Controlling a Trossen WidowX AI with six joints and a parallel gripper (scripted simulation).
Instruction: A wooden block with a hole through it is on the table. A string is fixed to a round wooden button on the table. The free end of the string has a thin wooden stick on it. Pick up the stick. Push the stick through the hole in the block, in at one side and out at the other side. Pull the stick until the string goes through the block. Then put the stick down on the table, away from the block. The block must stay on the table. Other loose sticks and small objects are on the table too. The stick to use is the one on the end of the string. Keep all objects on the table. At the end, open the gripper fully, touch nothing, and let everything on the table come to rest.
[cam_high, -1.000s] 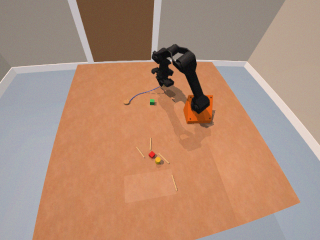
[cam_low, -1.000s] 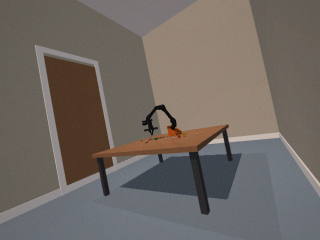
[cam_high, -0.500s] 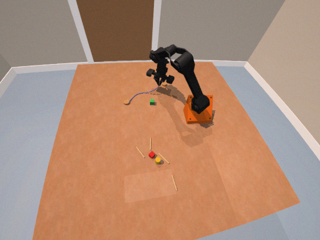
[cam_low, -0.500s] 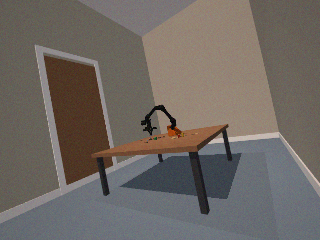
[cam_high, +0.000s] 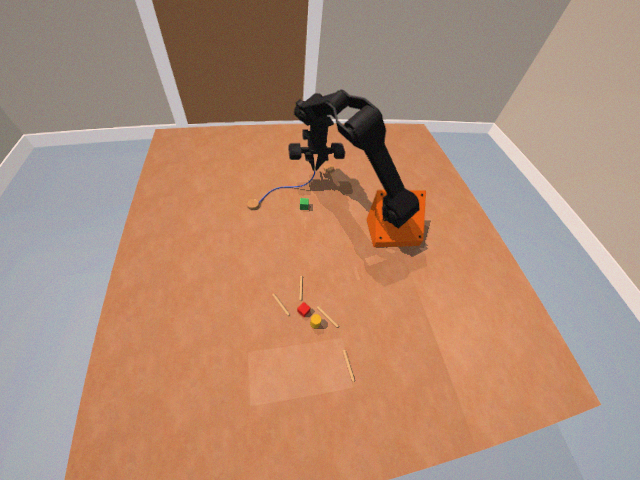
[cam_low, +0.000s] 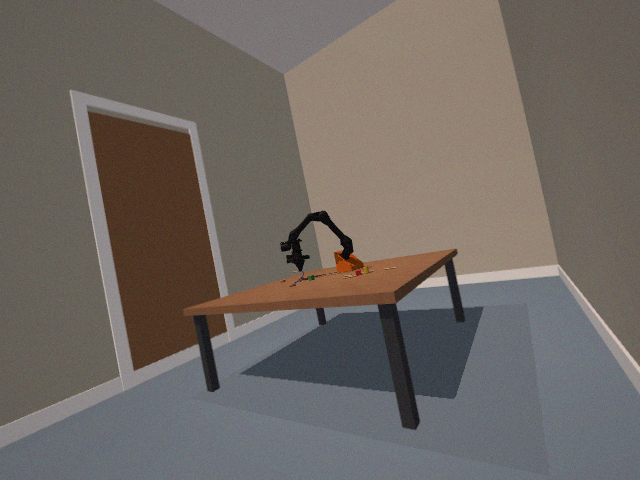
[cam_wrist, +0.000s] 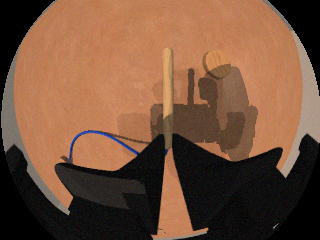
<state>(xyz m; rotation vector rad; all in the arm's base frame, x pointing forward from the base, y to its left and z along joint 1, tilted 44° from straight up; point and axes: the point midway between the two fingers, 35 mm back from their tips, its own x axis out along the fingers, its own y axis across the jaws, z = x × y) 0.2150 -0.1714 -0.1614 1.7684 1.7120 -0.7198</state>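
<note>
Right now the thin wooden stick is 20 mm to the right of my gripper tip. From my gripper tip the other things lie so: round wooden button 220 mm ahead, 110 mm to the left, 60 mm below; green block 50 mm ahead, 120 mm to the left, 50 mm below; red cube 90 mm ahead, 500 mm to the left, 50 mm below.
</note>
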